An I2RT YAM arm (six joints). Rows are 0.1 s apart.
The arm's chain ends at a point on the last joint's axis. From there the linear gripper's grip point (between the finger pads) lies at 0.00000 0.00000 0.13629 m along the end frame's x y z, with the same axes.
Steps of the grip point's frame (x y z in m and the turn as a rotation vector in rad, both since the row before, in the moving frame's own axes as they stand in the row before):
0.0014 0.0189 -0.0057 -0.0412 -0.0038 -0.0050
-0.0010 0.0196 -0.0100 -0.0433 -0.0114 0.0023
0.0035 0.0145 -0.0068 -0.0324 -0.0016 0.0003
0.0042 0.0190 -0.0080 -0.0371 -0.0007 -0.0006
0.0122 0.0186 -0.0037 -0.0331 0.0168 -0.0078
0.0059 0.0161 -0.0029 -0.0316 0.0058 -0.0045
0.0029 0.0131 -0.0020 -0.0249 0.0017 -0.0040
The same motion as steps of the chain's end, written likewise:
0.0019 0.0133 -0.0056 -0.0412 -0.0038 -0.0050
0.0006 0.0137 -0.0099 -0.0433 -0.0114 0.0023
0.0037 0.0101 -0.0067 -0.0324 -0.0016 0.0003
0.0043 0.0139 -0.0079 -0.0371 -0.0007 -0.0006
0.0099 0.0141 -0.0036 -0.0331 0.0168 -0.0078
0.0051 0.0118 -0.0028 -0.0316 0.0058 -0.0045
0.0027 0.0097 -0.0020 -0.0249 0.0017 -0.0040

